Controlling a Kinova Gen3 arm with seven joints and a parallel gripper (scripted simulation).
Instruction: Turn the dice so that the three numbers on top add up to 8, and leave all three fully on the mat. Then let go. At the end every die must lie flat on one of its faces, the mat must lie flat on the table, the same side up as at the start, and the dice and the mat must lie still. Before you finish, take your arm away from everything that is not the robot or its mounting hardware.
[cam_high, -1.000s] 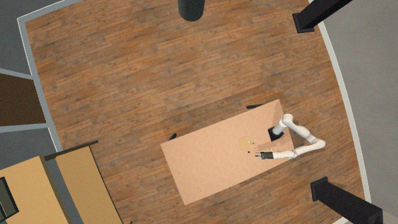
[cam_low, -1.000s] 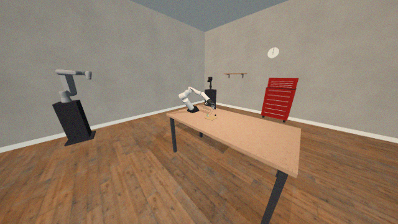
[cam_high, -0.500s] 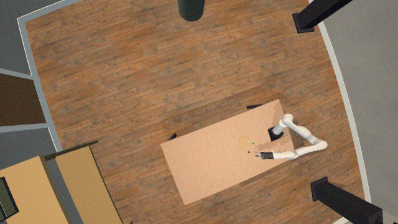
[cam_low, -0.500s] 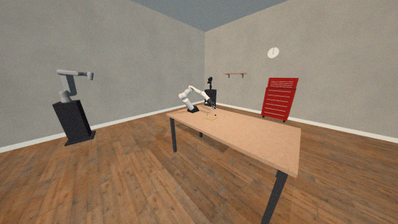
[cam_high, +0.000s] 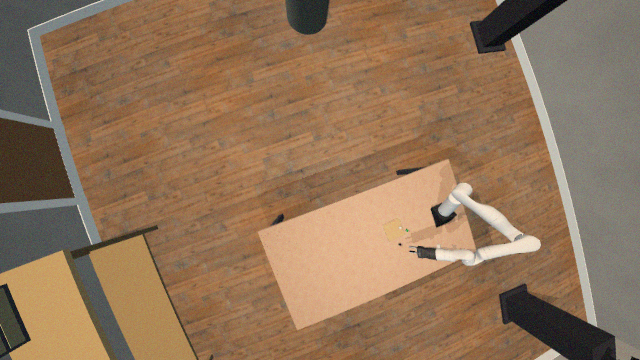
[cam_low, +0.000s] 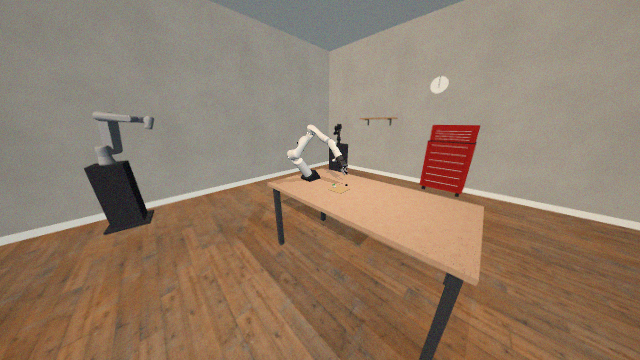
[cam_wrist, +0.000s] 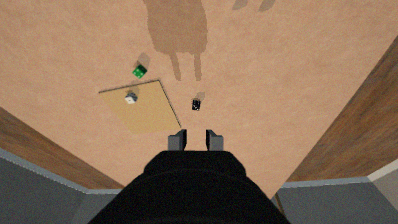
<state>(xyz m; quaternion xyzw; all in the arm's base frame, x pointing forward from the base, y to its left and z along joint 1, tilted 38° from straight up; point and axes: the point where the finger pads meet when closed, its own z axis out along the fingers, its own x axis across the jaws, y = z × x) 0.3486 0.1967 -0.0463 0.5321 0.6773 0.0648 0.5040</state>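
My hand is 3 cm short of the black die, 1 cm to the left of it and 11 cm above it. Round my hand: green die 5 cm behind, 10 cm to the right, 11 cm below; then tan mat 5 cm ahead, 13 cm to the right, 12 cm below; then white die 14 cm to the right, 11 cm below.
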